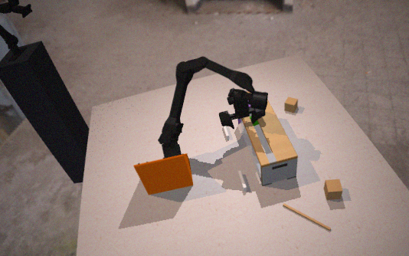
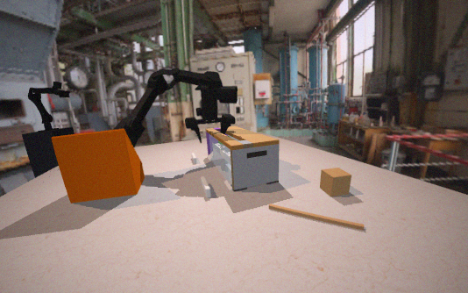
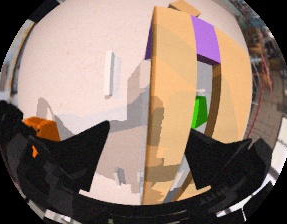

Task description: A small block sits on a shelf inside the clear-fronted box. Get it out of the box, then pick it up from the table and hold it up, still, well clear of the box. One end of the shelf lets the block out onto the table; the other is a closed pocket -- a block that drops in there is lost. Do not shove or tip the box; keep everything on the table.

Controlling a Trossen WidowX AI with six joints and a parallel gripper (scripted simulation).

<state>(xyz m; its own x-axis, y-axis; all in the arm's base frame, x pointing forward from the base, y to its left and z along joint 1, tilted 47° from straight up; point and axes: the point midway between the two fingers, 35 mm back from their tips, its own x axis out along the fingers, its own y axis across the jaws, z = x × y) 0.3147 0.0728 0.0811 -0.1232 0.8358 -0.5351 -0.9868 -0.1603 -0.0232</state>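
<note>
Now: gripper tip 5 cm short of the green block and 2 cm to the right of it. The rest, counted from my gripper tip: box (7 cm to the right, 4 cm ahead, 3 cm below); then thin wooden stick (43 cm to the right, 17 cm ahead, 9 cm below).
</note>
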